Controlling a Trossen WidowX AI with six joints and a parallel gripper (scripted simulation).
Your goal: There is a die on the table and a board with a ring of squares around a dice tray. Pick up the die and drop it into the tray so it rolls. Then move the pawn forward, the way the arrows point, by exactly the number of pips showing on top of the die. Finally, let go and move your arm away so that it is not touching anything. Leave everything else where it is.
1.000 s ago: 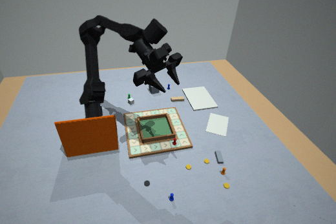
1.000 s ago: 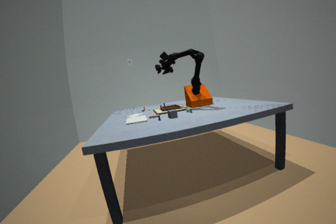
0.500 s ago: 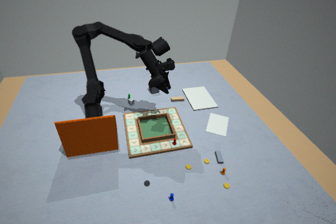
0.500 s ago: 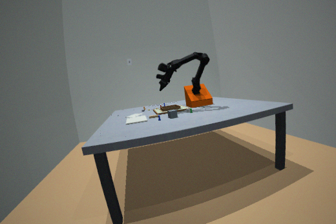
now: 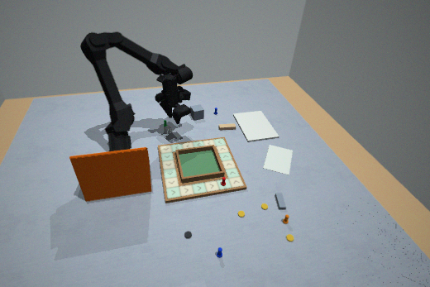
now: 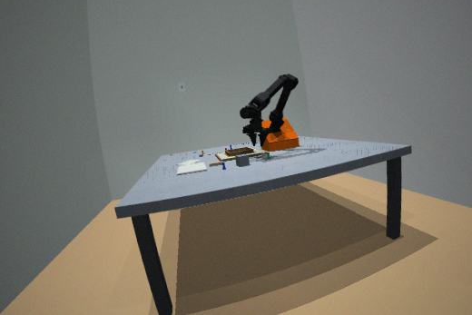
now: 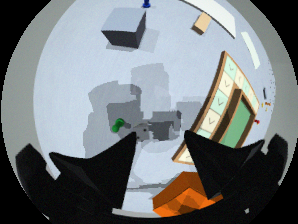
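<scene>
Now: gripper tip 30 mm past the white die, 10 mm to the right of it and 50 mm above it. Round my gripper tip: green dice tray (50 mm ahead, 230 mm to the right, 60 mm below); grey cube (130 mm ahead, 100 mm to the left, 40 mm below); green pawn (30 mm behind, 60 mm to the left, 50 mm below).
</scene>
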